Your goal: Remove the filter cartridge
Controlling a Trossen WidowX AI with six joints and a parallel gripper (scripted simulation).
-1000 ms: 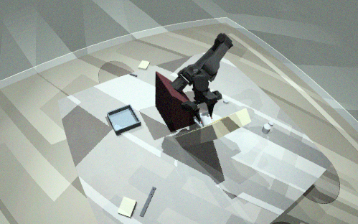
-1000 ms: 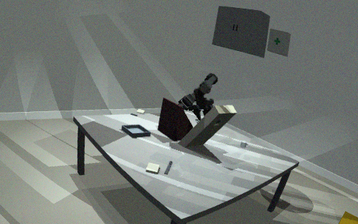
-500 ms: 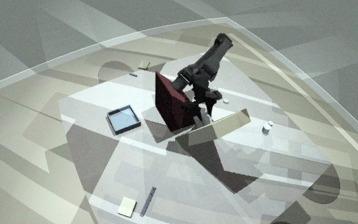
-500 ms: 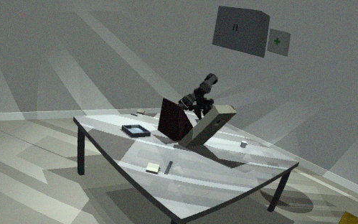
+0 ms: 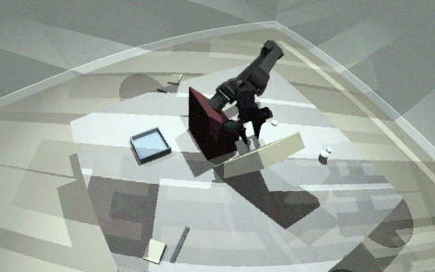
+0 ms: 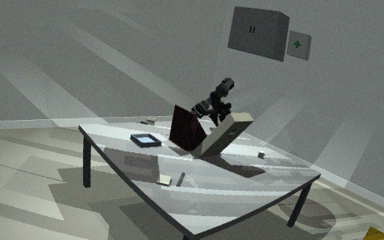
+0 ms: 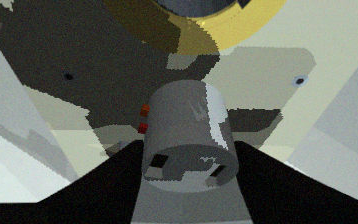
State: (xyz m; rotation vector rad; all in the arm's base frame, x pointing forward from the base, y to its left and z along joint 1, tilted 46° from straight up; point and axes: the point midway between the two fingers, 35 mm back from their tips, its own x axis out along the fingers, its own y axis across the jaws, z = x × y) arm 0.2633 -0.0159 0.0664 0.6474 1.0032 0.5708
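Right now my gripper tip is 33 cm to the left of the shallow blue-grey tray, 30 cm past it and 20 cm above it. From my gripper tip the other things lie so: round filter cartridge right at my gripper tip.
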